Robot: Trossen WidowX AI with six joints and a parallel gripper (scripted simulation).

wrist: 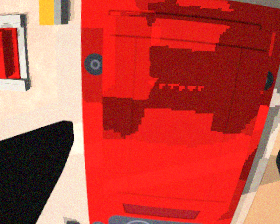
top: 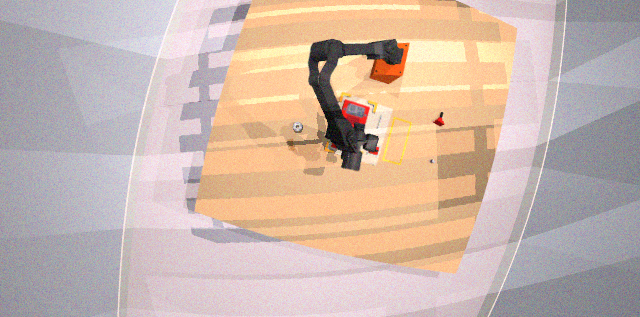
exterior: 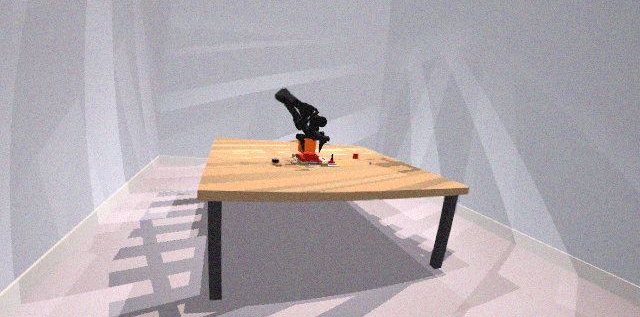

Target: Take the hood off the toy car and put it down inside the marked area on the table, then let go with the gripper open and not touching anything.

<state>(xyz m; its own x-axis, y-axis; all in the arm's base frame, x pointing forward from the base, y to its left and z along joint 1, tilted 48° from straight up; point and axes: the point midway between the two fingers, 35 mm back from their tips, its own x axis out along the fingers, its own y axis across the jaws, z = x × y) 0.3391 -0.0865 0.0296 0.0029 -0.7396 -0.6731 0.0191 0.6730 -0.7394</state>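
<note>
Now: gripper tip 20 mm above the hood. Round my gripper tip: tan block 210 mm to the right, 90 mm ahead, 60 mm below.
</note>
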